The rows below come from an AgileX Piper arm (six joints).
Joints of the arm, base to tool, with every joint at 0 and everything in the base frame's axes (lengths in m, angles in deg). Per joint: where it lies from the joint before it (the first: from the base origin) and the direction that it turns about. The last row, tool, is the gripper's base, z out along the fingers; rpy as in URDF.
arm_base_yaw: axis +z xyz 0 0 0.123
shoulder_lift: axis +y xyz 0 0 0
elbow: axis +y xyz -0.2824 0 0.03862
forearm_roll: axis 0.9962 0 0.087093 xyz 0.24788 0 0.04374
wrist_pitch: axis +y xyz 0 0 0
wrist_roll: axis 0.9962 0 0.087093 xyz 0.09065 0 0.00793
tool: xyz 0 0 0 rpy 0 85 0
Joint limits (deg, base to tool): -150..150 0..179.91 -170..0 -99.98..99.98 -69.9..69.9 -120..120
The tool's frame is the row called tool.
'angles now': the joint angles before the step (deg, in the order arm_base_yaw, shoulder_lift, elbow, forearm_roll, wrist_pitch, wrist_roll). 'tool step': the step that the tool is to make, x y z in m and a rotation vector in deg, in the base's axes. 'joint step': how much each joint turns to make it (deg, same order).
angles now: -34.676, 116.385, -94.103, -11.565, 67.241, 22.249
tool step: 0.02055, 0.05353, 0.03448, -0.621, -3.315, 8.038
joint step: 7.651, -4.884, -0.057, 1.429, 1.621, -1.075
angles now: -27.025, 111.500, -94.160, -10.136, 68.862, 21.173
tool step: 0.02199, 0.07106, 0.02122, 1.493, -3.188, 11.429
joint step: 10.029, -3.158, -0.002, 3.013, 0.480, -2.090
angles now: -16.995, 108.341, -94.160, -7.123, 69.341, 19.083
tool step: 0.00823, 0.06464, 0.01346, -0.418, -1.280, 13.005
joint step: 9.369, -2.342, 0.504, 0.703, 0.075, -3.860
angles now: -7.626, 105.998, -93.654, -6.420, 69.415, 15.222
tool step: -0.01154, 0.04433, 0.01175, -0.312, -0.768, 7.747
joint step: 6.536, -3.799, 2.805, 0.050, 0.074, -1.268
